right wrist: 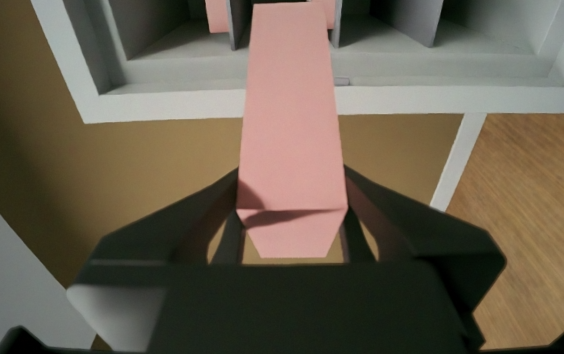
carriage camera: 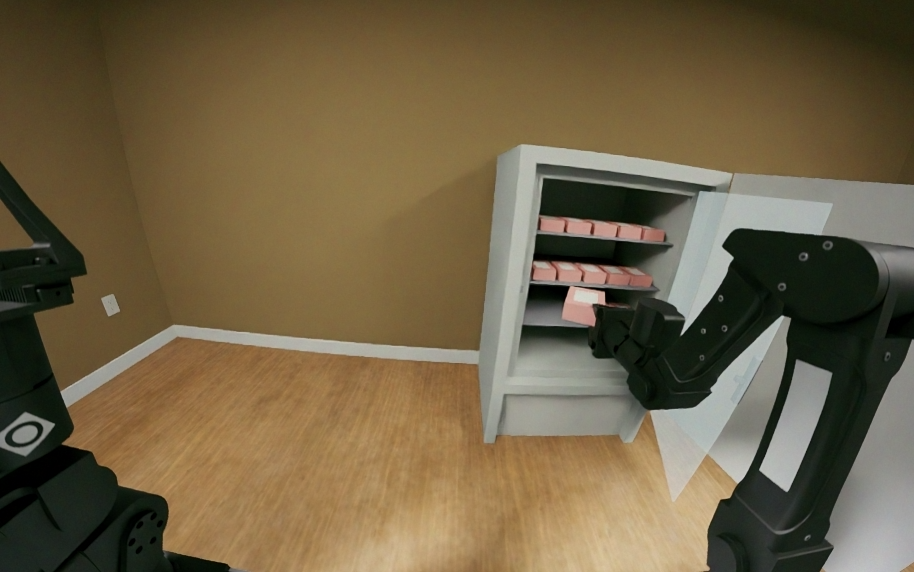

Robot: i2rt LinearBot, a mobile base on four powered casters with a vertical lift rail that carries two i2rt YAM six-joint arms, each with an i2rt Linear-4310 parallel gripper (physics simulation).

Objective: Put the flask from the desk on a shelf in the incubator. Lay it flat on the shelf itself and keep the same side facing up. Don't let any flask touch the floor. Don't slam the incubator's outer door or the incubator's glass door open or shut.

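Places are measured from the left arm's base along level axes (x right, y ahead, z up), in centimetres.
Where they show: right gripper, between the fingertips: (right wrist: 291, 175) (carriage camera: 593, 312).
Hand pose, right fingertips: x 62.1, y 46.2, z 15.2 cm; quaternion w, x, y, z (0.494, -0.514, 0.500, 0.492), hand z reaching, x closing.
Note:
Each offset is from my right fingertips to the top centre of the thing. Level surfaces: height alone.
My right gripper (carriage camera: 595, 315) (right wrist: 291, 175) is shut on the pink flask {dx -0.2, dy +4.3, dz +2.1 cm} (carriage camera: 582, 306) (right wrist: 292, 110), label up in the carriage view. The flask is at the open front of the incubator (carriage camera: 508, 269) (right wrist: 170, 105), in front of the third shelf {dz -26.2 cm} (carriage camera: 544, 313). In the right wrist view its far end lines up with a gap between two shelf edges; whether it is past them I cannot tell. The glass door (carriage camera: 775, 215) and the outer door (carriage camera: 869, 209) stand open at the right. My left gripper is open; it shows in part at the left edge, its fingertips not clearly visible.
Rows of pink flasks {dx +23.1, dy +51.2, dz +12.9 cm} (carriage camera: 604, 229) {dx +23.1, dy +51.2, dz -5.3 cm} (carriage camera: 593, 273) stand on the top and second shelves. More pink shows on the third shelf, mostly behind my right gripper. The glass door is close behind my right forearm (carriage camera: 727, 323). Wooden floor {dz -84.3 cm} (carriage camera: 337, 458) lies before the incubator.

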